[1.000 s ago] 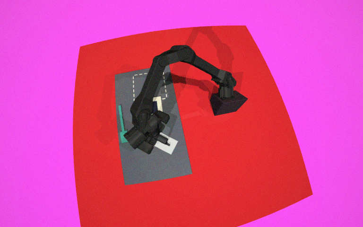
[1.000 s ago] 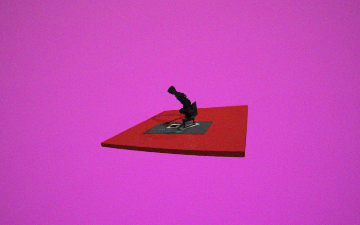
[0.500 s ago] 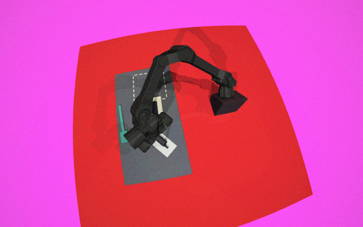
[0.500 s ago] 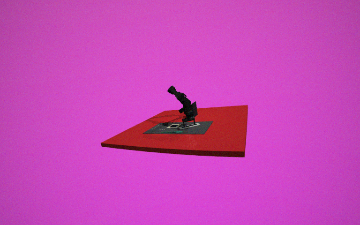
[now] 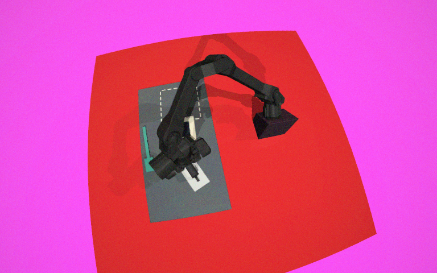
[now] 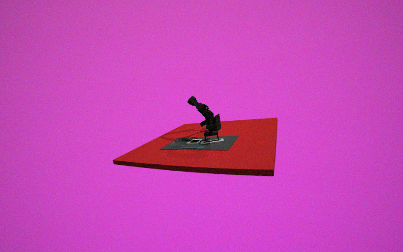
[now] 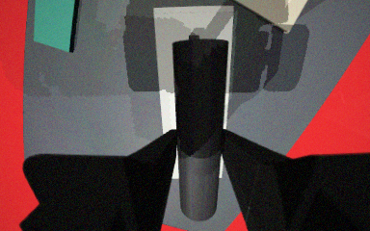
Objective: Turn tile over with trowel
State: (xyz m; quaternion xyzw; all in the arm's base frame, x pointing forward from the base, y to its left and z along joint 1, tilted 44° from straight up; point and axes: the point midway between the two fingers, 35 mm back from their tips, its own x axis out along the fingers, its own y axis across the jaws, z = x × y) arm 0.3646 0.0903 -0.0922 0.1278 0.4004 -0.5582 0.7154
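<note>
The grey mat lies 11 cm to the right of my gripper tip, 8 cm below it and 4 cm ahead of it. The rest, counted from my gripper tip: teal trowel: 17 cm ahead, 8 cm to the right, 6 cm below; then tile: 17 cm to the right, 6 cm below, 1 cm ahead.
</note>
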